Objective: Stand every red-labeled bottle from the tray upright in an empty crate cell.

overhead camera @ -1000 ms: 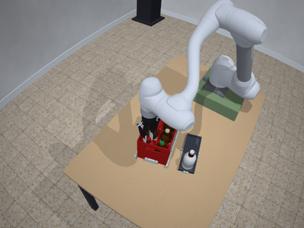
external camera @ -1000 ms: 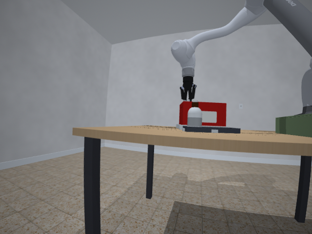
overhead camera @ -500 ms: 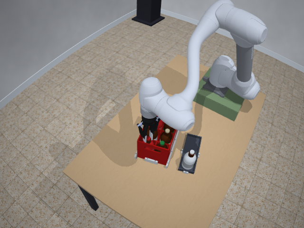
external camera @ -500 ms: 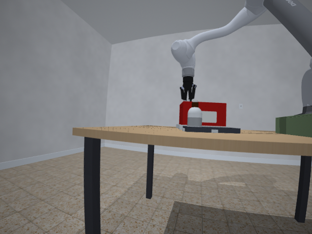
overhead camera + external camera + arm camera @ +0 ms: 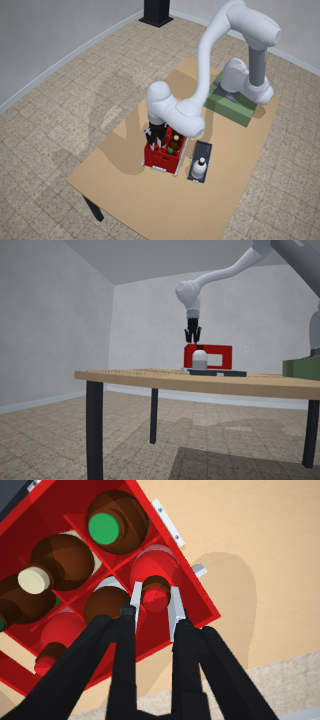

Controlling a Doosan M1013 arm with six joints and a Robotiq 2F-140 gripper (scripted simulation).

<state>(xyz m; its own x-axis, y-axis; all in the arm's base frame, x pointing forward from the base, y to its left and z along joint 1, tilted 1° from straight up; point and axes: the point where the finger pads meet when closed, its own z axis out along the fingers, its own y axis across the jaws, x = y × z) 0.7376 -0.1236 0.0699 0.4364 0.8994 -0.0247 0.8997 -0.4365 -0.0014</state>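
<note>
The red crate lies 10 cm behind my hand, 2 cm to the left of it and 9 cm below it. Also, from my hand: grey-labeled bottle (7 cm behind, 25 cm to the left, 9 cm below).
</note>
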